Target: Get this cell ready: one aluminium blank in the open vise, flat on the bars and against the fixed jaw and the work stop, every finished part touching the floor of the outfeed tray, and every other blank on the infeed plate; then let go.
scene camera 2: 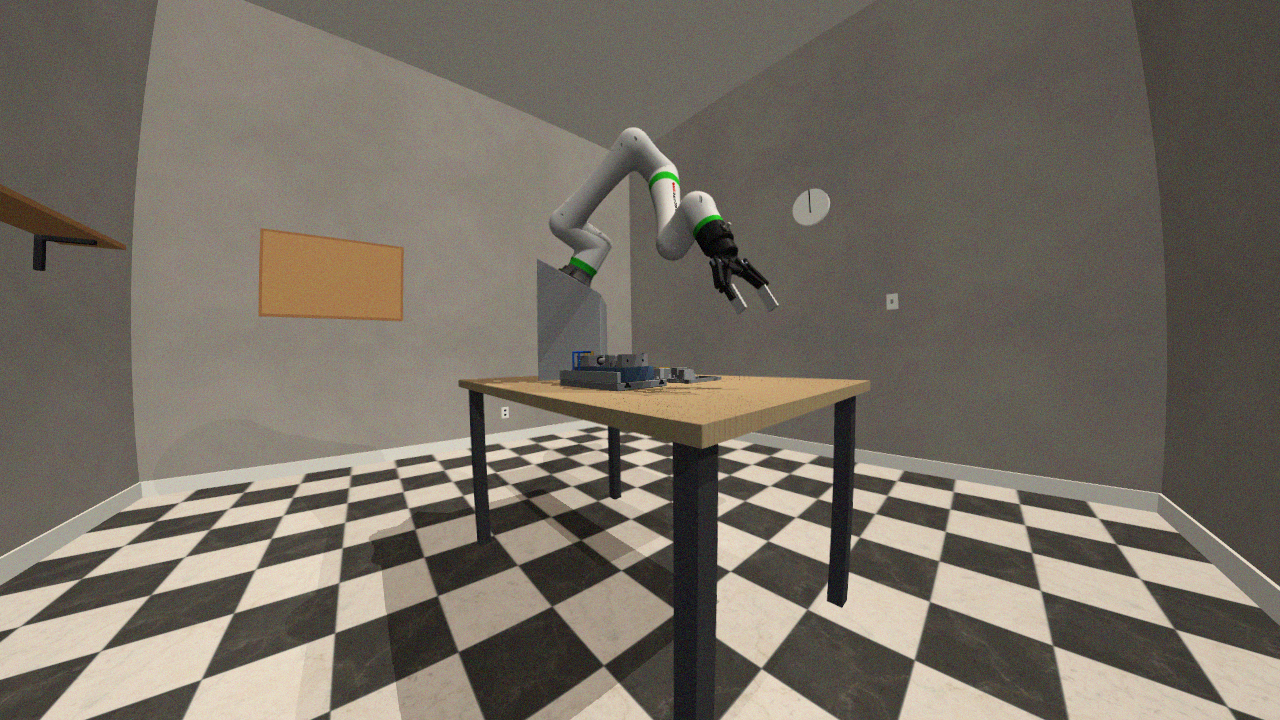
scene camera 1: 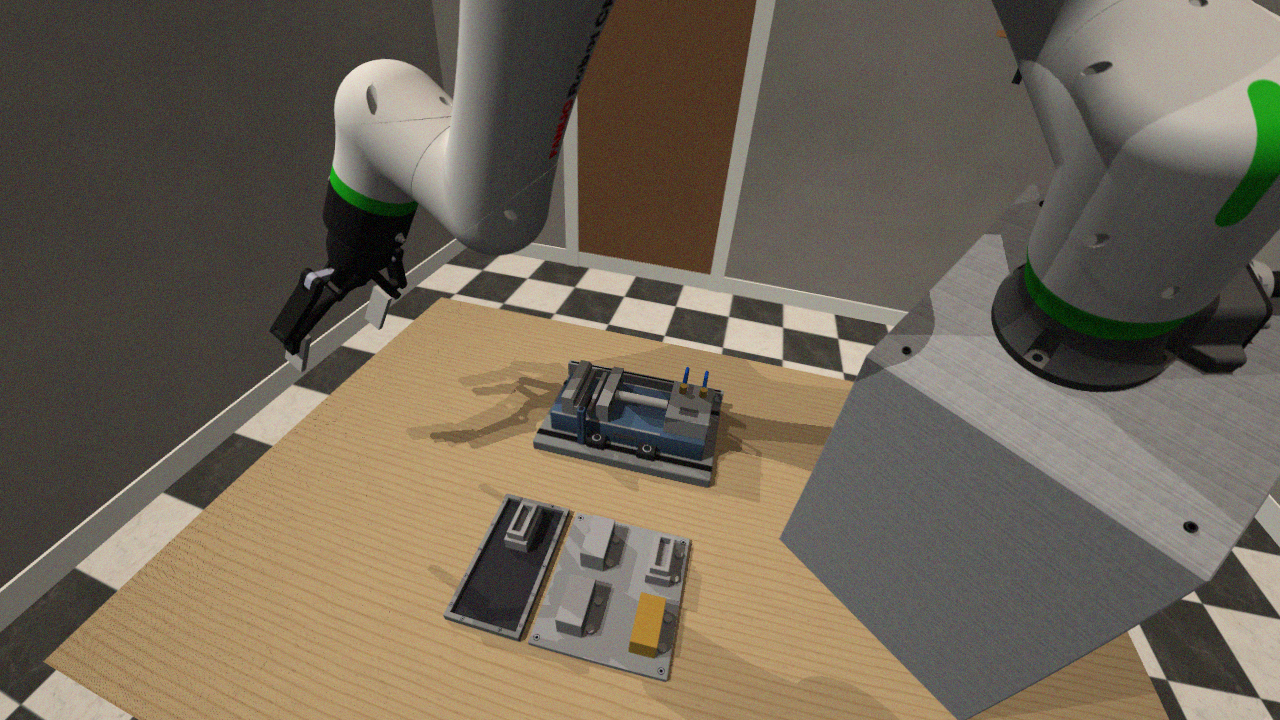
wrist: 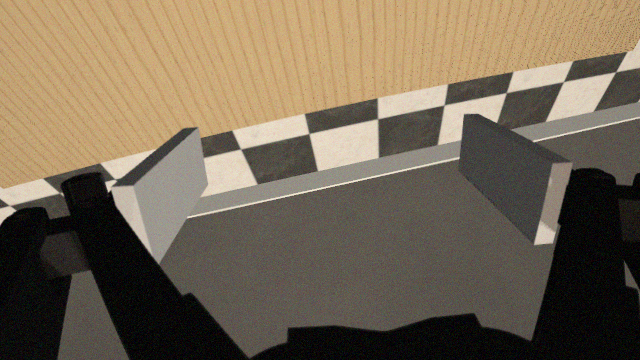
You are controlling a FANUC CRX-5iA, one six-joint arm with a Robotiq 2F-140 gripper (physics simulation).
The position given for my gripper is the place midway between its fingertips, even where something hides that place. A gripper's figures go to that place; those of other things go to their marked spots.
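A dark outfeed tray [scene camera 1: 496, 593] sits 0.68 m from the lens. My own gripper [scene camera 1: 337, 341] is 0.79 m from the lens.
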